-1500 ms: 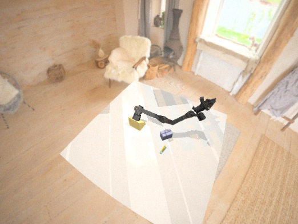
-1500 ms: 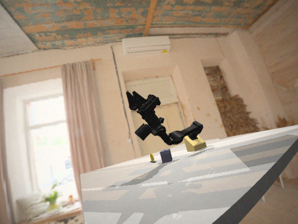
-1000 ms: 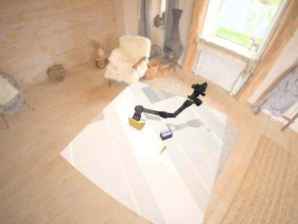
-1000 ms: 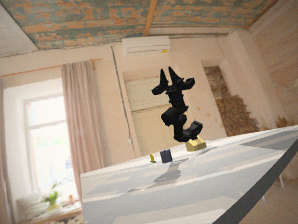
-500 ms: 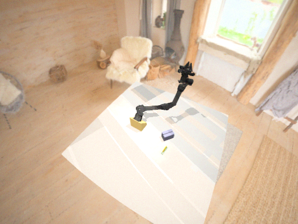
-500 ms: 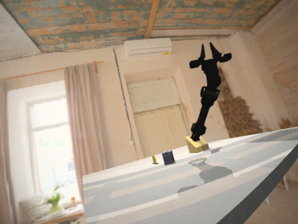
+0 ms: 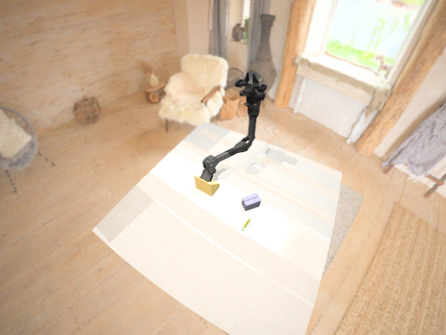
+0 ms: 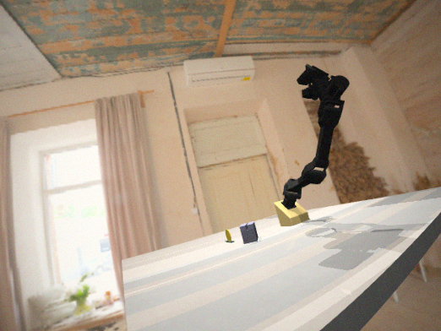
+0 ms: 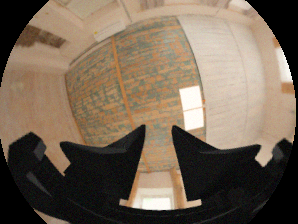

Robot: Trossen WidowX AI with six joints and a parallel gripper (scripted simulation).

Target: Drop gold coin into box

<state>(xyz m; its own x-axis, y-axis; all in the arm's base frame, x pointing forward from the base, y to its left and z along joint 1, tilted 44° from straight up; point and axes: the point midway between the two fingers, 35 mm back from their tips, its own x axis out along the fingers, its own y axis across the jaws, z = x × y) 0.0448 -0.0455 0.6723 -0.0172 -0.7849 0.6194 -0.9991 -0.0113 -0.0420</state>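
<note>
Now: the gold coin 33 cm ahead of my gripper tip, 51 cm to the right of it and 62 cm below it.
</note>
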